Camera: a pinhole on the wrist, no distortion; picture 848 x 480 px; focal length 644.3 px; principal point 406.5 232.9 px. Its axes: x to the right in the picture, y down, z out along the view. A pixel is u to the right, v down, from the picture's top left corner.
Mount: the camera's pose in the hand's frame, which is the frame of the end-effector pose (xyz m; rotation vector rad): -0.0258 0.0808 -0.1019 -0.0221 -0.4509 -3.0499
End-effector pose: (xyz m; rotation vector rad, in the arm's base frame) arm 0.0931 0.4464 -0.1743 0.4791 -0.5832 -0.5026
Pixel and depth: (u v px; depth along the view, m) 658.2 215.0 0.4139
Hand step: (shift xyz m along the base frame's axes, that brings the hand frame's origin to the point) -0.2545 0.1799 0.2552
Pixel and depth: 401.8 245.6 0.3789
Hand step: -0.1213 0.0804 0.2864
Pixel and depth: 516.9 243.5 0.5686
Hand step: -0.2924 0.1218 0.4091
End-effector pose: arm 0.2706 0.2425 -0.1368 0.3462 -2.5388 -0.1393
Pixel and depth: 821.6 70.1 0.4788
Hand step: 0.0225 0.4068 -0.3966
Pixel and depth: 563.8 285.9 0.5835
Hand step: -0.1734 0.2448 -0.4461
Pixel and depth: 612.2 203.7 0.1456
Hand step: 0.0103 0.1424 -0.0464
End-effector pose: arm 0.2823 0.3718 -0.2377 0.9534 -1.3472 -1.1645
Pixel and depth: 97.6 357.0 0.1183
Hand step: -0.0137 -0.0101 0.1018
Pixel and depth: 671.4 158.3 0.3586
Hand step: -0.1961 0.2418 0.1844
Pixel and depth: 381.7 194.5 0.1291
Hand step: -0.0083 0.0481 0.1194
